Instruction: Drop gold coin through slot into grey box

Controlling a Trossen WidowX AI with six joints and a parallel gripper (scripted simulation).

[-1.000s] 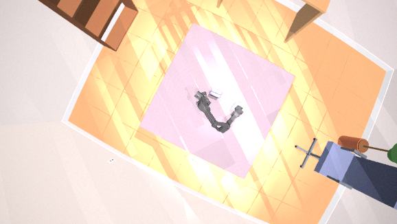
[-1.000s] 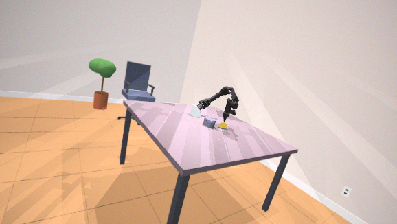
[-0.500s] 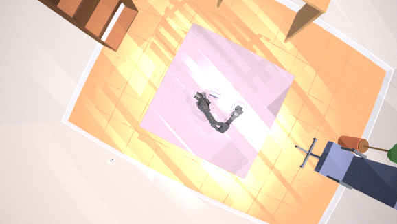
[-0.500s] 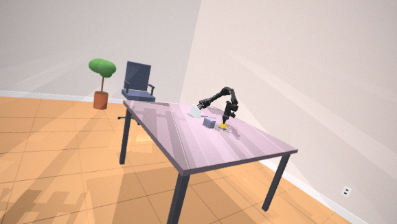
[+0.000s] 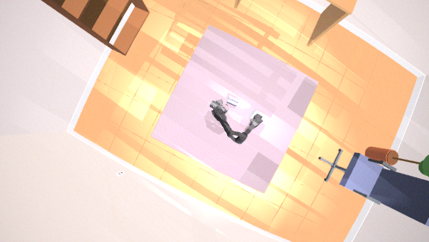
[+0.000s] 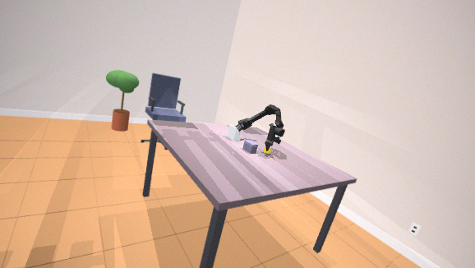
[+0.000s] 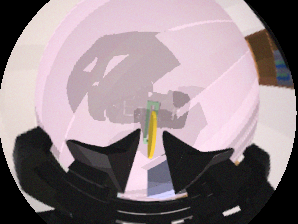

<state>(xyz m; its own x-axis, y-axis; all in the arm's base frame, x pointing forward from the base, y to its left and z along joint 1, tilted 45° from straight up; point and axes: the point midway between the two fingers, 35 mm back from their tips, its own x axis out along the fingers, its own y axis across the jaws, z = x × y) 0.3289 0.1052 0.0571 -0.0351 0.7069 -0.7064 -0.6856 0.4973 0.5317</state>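
Now: gripper tip right at the gold coin.
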